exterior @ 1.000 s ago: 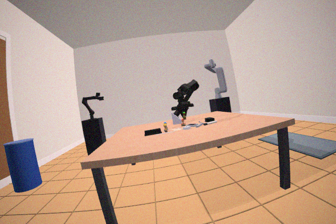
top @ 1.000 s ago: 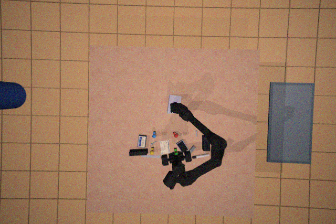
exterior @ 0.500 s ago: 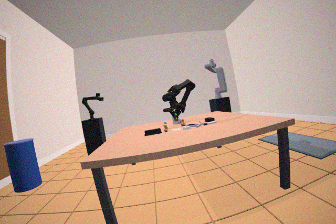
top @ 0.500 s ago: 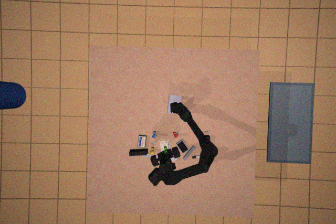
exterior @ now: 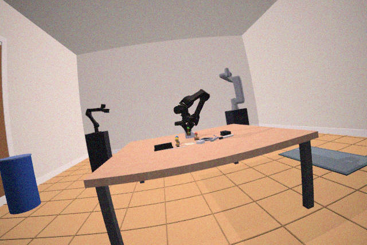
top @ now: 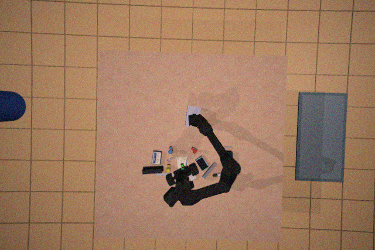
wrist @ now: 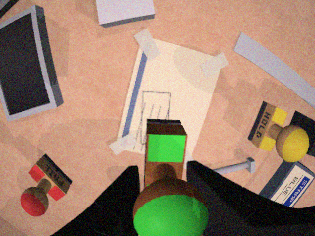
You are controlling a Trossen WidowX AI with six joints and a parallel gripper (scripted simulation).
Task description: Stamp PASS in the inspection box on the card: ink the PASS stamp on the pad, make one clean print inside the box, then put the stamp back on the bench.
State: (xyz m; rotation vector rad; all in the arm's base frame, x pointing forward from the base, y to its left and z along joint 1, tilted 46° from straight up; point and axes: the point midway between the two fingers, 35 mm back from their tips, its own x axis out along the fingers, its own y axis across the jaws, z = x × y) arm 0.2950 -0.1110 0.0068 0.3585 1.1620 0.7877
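The cream card lies 1 cm ahead of my gripper tip, 1 cm to the right of it and 9 cm below it. From my gripper tip the other things lie so: grey box: 9 cm ahead, 6 cm to the left, 7 cm below; red stamp: 9 cm behind, 8 cm to the left, 7 cm below; yellow stamp: 3 cm ahead, 10 cm to the right, 6 cm below.
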